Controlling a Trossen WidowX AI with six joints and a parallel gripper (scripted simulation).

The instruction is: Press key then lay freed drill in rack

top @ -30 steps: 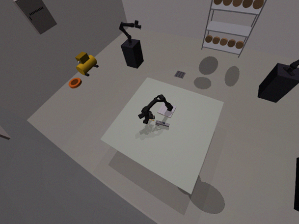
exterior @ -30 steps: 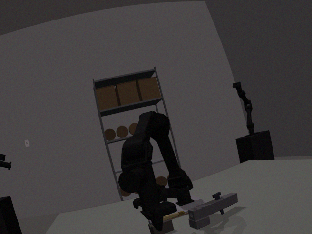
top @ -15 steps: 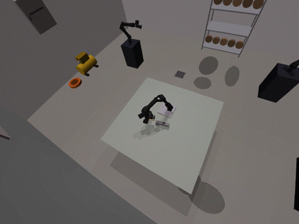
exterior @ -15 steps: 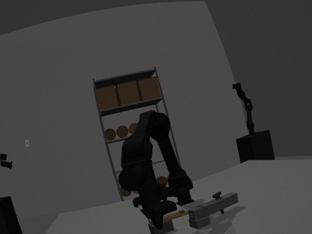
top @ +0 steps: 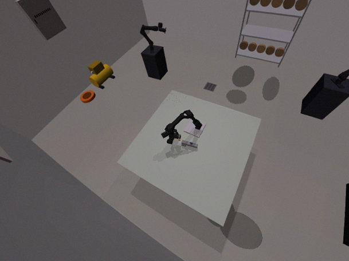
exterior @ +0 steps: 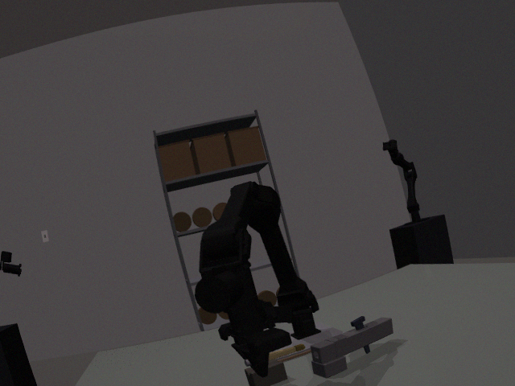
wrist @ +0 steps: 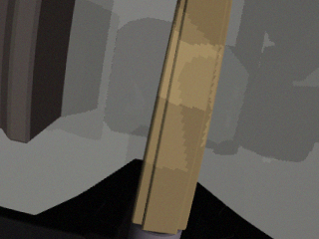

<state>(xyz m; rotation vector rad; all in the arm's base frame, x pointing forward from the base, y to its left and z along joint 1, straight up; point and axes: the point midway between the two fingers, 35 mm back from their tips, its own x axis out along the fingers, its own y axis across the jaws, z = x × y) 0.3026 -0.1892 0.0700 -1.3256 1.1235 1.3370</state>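
Now: the drill 1 cm behind my gripper tip, 4 cm to the left of it and 3 cm above it. The rest, counted from my gripper tip: dark grey rack 8 cm behind, 2 cm to the left, 3 cm below; dark t-shaped piece 4 cm behind, 22 cm to the left; grey housing block 3 cm behind, 20 cm to the left, 1 cm below.
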